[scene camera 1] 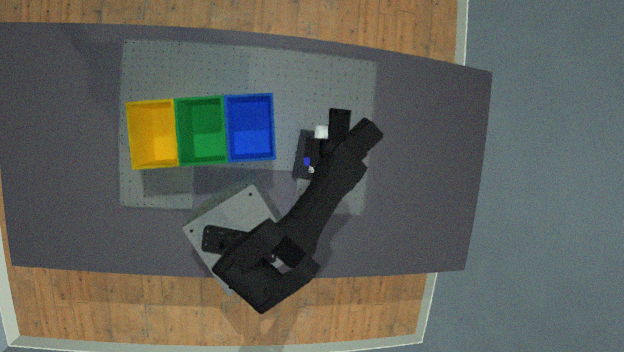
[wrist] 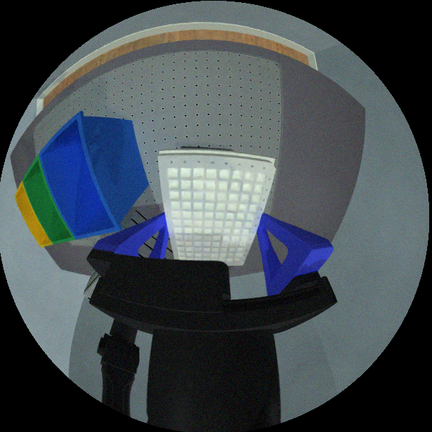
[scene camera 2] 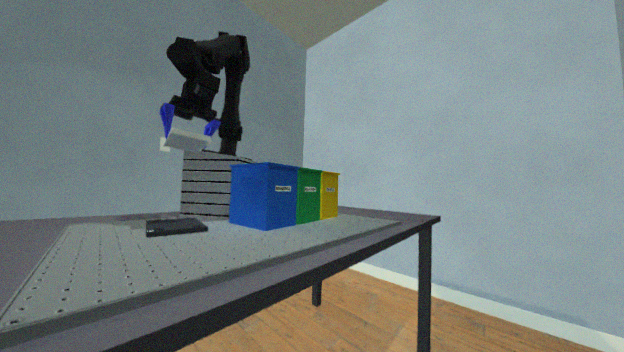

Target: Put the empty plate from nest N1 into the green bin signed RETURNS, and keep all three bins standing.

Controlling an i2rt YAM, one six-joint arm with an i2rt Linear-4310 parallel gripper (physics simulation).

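Frame: origin at the arm's base, x right, y ahead, z up, level; metres.
Seen in the pictures: gripper, between the fingertips: (scene camera 2: 186, 143); arm's base, origin of its link: (scene camera 2: 226, 157).
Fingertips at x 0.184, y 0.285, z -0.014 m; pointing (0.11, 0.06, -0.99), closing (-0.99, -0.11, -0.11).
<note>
Pixels of each thing's top centre, then the offset from my fingertips to it. Level surfaces: height alone.
- dark nest, centre of its top: (scene camera 2: 175, 222) (scene camera 1: 314, 156) dx +0.009, dy -0.035, dz -0.205 m
- green bin, centre of its top: (scene camera 1: 200, 130) (scene camera 2: 292, 169) dx -0.340, dy -0.015, dz -0.040 m
- blue bin, centre of its top: (scene camera 1: 250, 127) (scene camera 2: 264, 166) dx -0.212, dy +0.018, dz -0.040 m
- yellow bin, centre of its top: (scene camera 1: 151, 134) (scene camera 2: 313, 172) dx -0.467, dy -0.047, dz -0.040 m
- perforated board, height of its surface: dz -0.220 m
- dark table, height of its surface: dz -0.233 m
A white plate with a grid of wells (scene camera 1: 321, 132) (scene camera 2: 187, 141) (wrist: 215, 205) is between my gripper's blue fingers. My gripper (scene camera 2: 188, 137) (wrist: 212, 216) is shut on it and holds it tilted, well above the dark nest (scene camera 1: 301, 155) (scene camera 2: 176, 227). In the overhead view the arm hides much of the plate and nest. The green bin (scene camera 1: 210, 145) (scene camera 2: 309, 207) (wrist: 47, 205) stands upright between the blue bin (scene camera 1: 251, 142) (scene camera 2: 250, 195) (wrist: 112, 165) and the yellow bin (scene camera 1: 150, 130) (scene camera 2: 329, 205) (wrist: 32, 215), both upright. The bin signs are too blurred to read.
The bins and nest stand on a perforated board (scene camera 1: 185, 65) (scene camera 2: 150, 280) (wrist: 210, 100) on the dark table (scene camera 1: 425, 175). The blue bin is nearest the held plate. The arm's base sits on a grey ribbed block (scene camera 1: 232, 210) (scene camera 2: 205, 182) near the bins.
</note>
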